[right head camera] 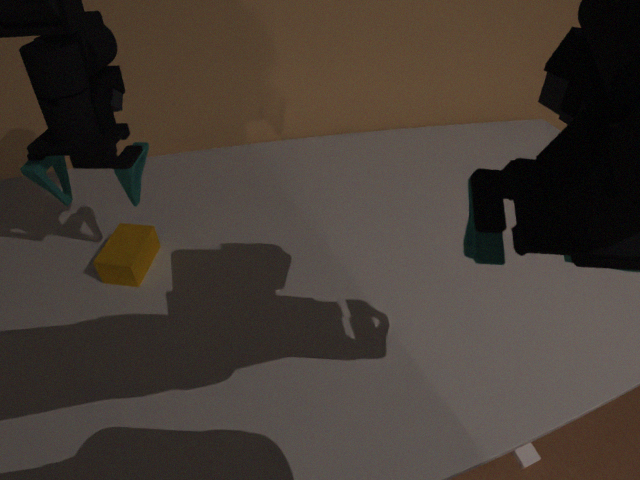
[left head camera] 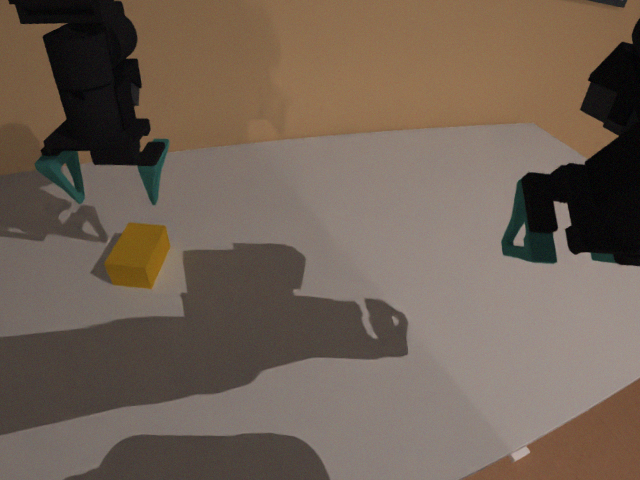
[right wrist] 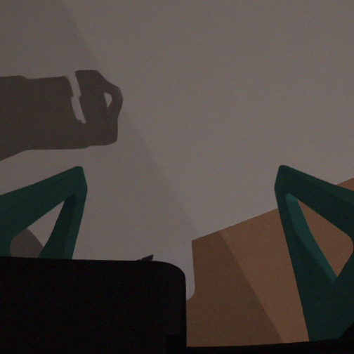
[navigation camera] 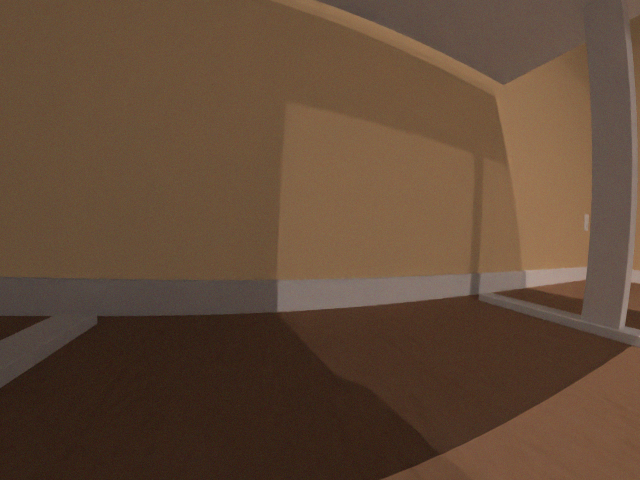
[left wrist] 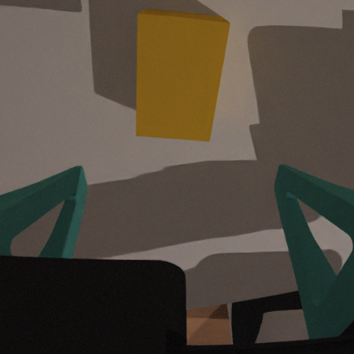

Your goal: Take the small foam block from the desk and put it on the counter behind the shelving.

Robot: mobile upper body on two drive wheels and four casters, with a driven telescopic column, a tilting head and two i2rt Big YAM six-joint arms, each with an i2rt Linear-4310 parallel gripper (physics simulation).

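Places are measured from the left arm's base along level axes (x ahead, y left, z up), in centimetres.
Where they show: left gripper, fingertip midpoint: (right head camera: 102,203) (left head camera: 118,201); right gripper, fingertip midpoint: (right head camera: 516,251) (left head camera: 549,250).
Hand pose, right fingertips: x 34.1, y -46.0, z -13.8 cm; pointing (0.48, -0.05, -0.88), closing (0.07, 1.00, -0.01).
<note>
Things, the pixels of their centre, and the offset from my right fingertips. "pt": a spot on its surface instead. Level surfaces: height alone.
- yellow box at the middle of its body: (left head camera: 139,254) (right head camera: 128,254) dx +18.4, dy +46.0, dz -19.6 cm
- pale grey desk at its surface level: dz -21.9 cm
- desk leg at a spot on its surface: (navigation camera: 610,170) pt dx +43.4, dy -52.5, dz -74.0 cm
The foam block, a yellow box (left head camera: 137,254) (right head camera: 127,253) (left wrist: 180,77), lies flat on the pale grey desk (left head camera: 330,206) (right head camera: 320,206) (left wrist: 40,130) (right wrist: 225,100), at the left in both head views and at the top middle of the left wrist view. My left gripper (left head camera: 117,202) (right head camera: 103,204) (left wrist: 180,175) is open and empty. It hangs above the desk, beyond the block in the head views, apart from it. My right gripper (right wrist: 180,176) is open and empty, at the right in the head views, above the desk and far from the block. The counter and the shelving do not show.
A tan wall (left head camera: 361,62) (navigation camera: 155,155) stands behind the desk. Arm shadows cross the desk top. A small white piece (left head camera: 520,454) (right head camera: 527,454) shows at the desk's near edge. In the navigation view, a desk leg (navigation camera: 610,170) stands at right and a foot bar (navigation camera: 41,343) at left.
</note>
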